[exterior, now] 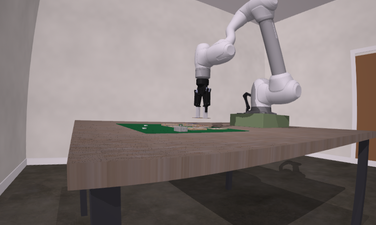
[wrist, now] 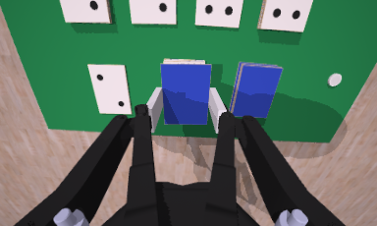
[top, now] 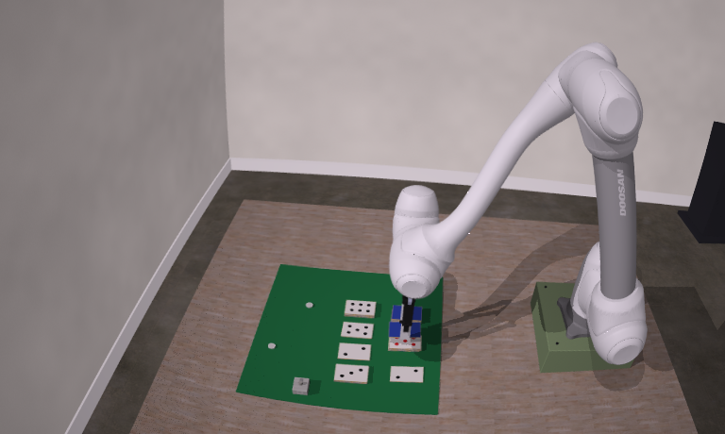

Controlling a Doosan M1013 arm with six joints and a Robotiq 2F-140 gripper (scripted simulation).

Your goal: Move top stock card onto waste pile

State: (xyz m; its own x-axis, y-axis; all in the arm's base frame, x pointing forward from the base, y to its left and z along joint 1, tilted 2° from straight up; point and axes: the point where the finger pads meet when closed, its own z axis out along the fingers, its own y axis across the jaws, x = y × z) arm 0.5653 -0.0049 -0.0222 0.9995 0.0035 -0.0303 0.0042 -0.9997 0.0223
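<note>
Now: hand 1 cm past the two-pip card, 13 cm to the right of it and 8 cm above it. Round my hand: green mat 16 cm ahead, 3 cm to the right, 10 cm below; then grey block 27 cm ahead, 21 cm to the left, 7 cm below.
</note>
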